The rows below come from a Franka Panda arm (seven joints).
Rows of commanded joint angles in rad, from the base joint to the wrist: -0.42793 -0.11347 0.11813 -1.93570 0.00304 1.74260 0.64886; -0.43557 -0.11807 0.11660 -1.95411 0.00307 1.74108 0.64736; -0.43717 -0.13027 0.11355 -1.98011 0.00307 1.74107 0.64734; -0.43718 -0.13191 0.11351 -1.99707 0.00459 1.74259 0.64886; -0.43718 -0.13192 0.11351 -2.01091 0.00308 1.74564 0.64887; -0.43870 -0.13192 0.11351 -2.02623 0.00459 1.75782 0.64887; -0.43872 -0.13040 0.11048 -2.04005 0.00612 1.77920 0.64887; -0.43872 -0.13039 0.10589 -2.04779 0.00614 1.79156 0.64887
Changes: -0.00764 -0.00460 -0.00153 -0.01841 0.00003 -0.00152 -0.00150; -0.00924 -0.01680 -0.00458 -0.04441 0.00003 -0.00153 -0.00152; -0.00925 -0.01844 -0.00462 -0.06137 0.00155 -0.00001 0.00000; -0.00925 -0.01845 -0.00462 -0.07521 0.00004 0.00304 0.00001; -0.01077 -0.01845 -0.00462 -0.09053 0.00155 0.01522 0.00001; -0.01079 -0.01693 -0.00765 -0.10435 0.00308 0.03660 0.00001; -0.01079 -0.01692 -0.01224 -0.11209 0.00310 0.04896 0.00001
